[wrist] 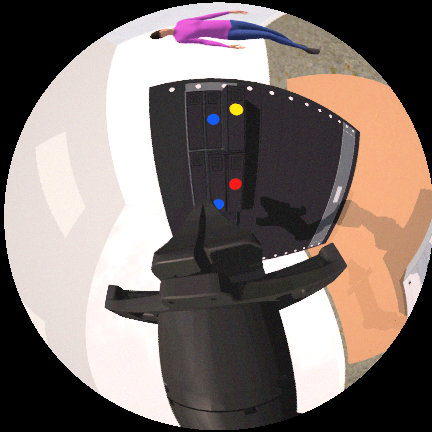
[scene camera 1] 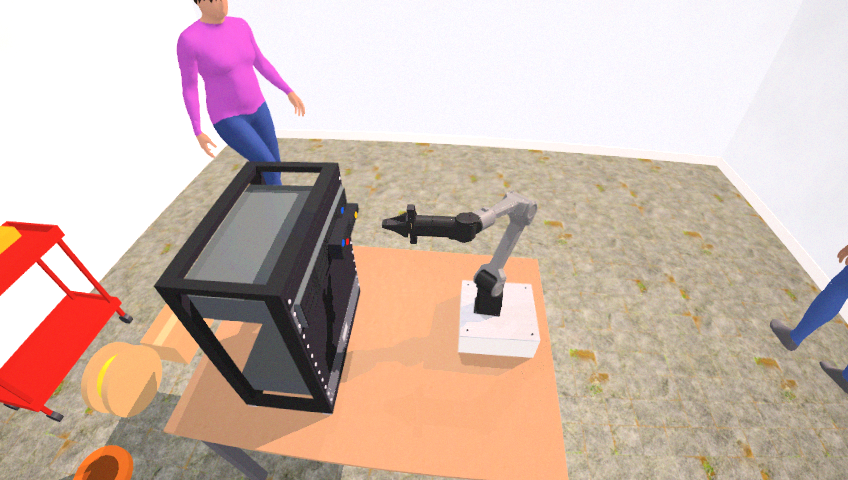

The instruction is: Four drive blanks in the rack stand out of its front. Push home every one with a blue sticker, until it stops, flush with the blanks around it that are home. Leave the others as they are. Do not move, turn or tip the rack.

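The black rack stands upright on the table. Near its top, the yellow-stickered blank and the red-stickered blank stand out of the front. The upper blue-stickered blank sits further back than the yellow one and looks level with its neighbour. The lower blue-stickered blank appears to stand out beside the red one. My gripper is shut and empty, apart from the rack front; its tips hide the lower blue blank's end in the wrist view.
The wooden table carries the white arm base. A person in a pink top stands behind the rack. A red cart is at the left, and another person's legs show at the right.
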